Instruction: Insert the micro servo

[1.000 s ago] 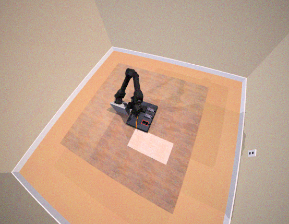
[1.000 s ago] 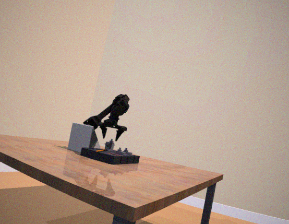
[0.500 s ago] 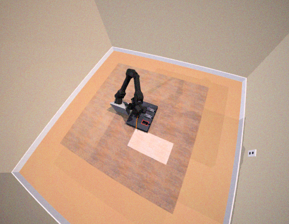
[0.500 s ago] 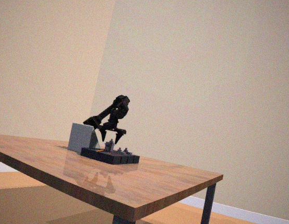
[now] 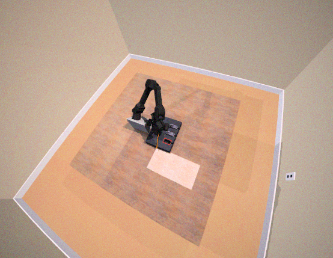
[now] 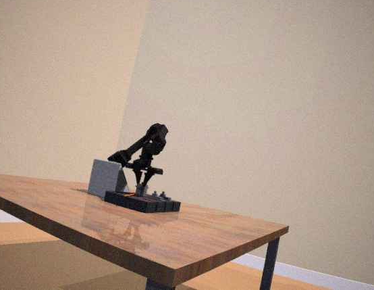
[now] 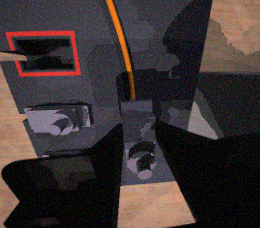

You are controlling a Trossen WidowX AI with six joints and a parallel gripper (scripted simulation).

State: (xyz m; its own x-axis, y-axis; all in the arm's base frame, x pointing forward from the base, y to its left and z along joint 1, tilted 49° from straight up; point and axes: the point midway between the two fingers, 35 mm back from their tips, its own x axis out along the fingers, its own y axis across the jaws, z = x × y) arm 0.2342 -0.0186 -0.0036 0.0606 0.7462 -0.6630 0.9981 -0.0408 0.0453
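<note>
The dark deck lies 1 cm behind my gripper tip, 1 cm to the left of it and 7 cm below it.
</note>
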